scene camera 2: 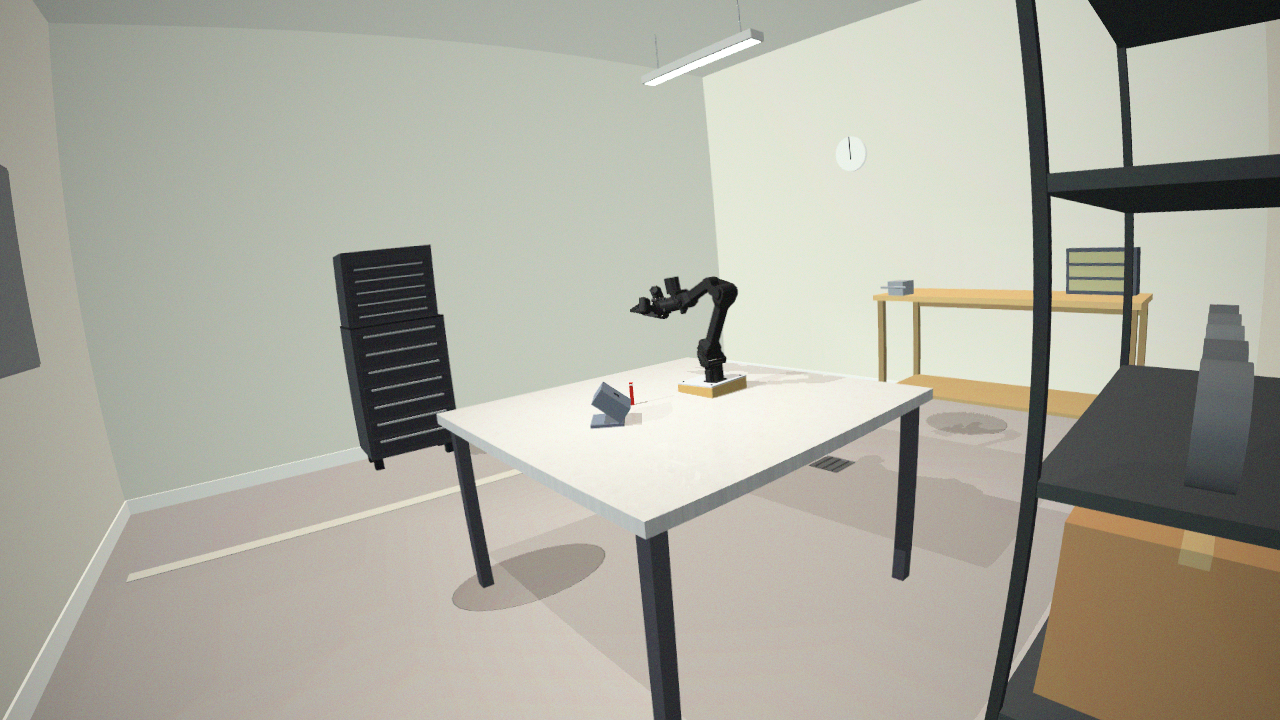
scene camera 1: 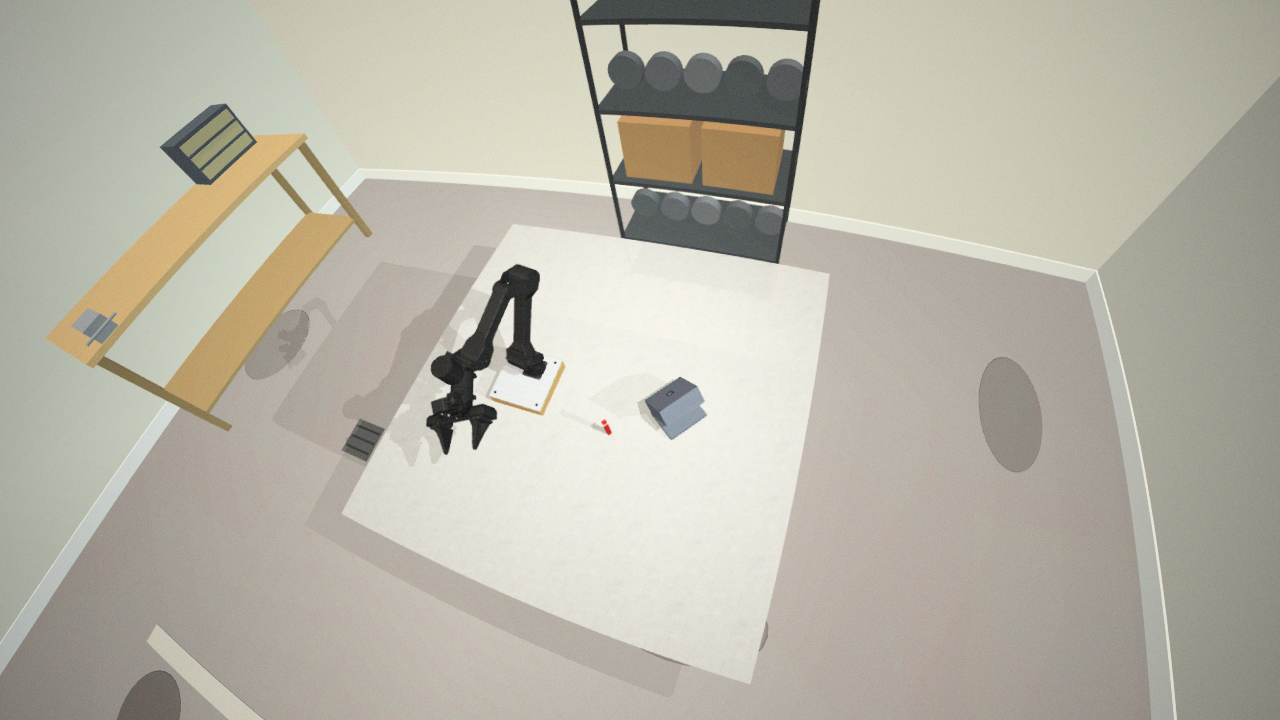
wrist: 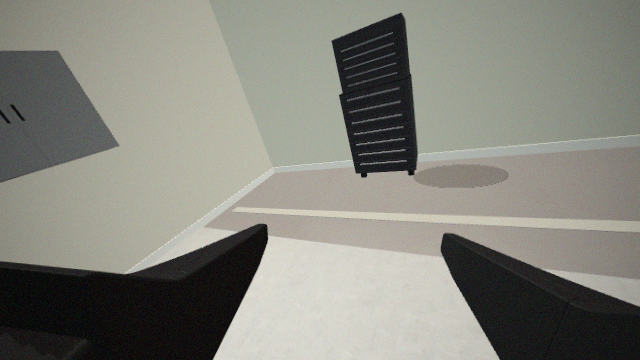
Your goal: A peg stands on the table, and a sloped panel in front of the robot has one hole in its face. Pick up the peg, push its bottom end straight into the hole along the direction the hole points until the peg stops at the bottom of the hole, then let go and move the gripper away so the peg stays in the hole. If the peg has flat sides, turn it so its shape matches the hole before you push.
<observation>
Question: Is my gripper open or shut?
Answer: Open.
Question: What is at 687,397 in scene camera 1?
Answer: A grey sloped panel.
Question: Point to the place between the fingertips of my gripper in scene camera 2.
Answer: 636,312
</observation>
